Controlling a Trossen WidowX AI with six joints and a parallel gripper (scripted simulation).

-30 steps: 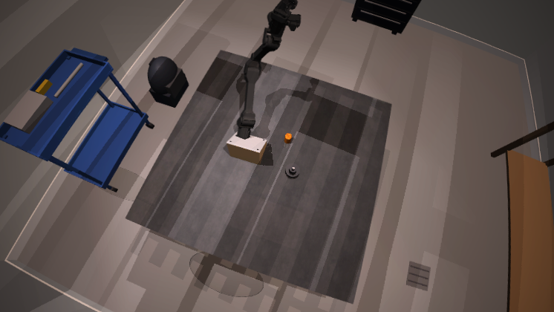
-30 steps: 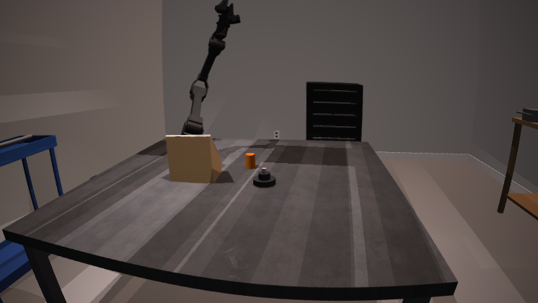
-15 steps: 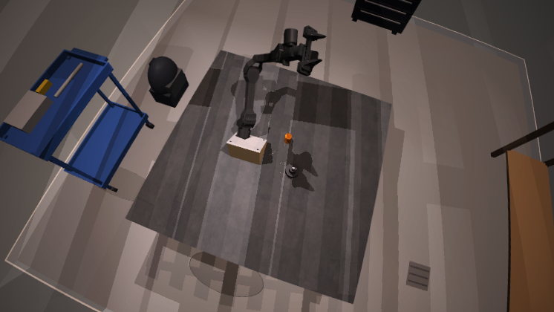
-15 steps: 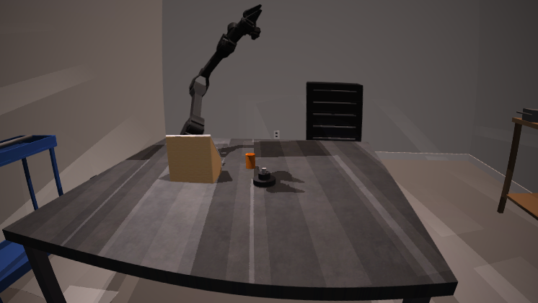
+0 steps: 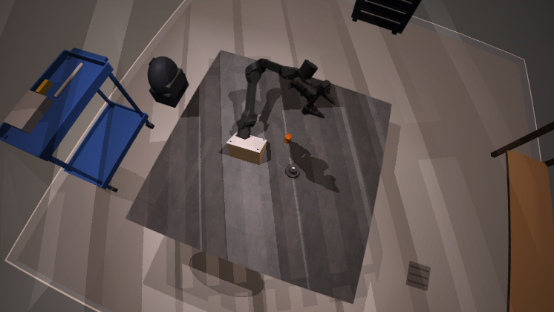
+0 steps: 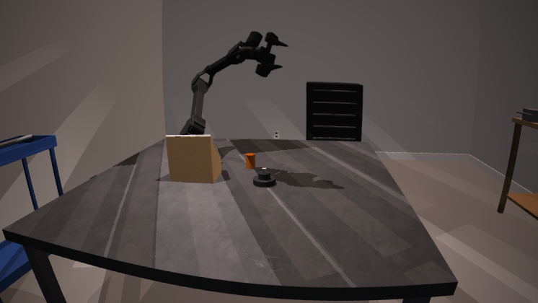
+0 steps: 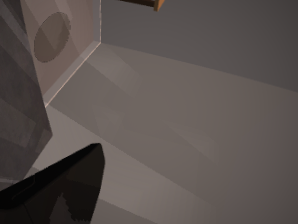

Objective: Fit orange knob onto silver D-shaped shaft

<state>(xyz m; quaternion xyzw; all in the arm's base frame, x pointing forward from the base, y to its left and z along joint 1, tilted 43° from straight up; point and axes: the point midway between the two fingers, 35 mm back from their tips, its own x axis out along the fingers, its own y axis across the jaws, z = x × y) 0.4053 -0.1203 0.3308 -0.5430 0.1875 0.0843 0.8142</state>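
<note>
Now: the orange knob 43 cm below my gripper tip, 16 cm behind it and 2 cm to the left of it. Also, from my gripper tip: round dark pedestal 44 cm below, 15 cm to the right, 5 cm behind.
</note>
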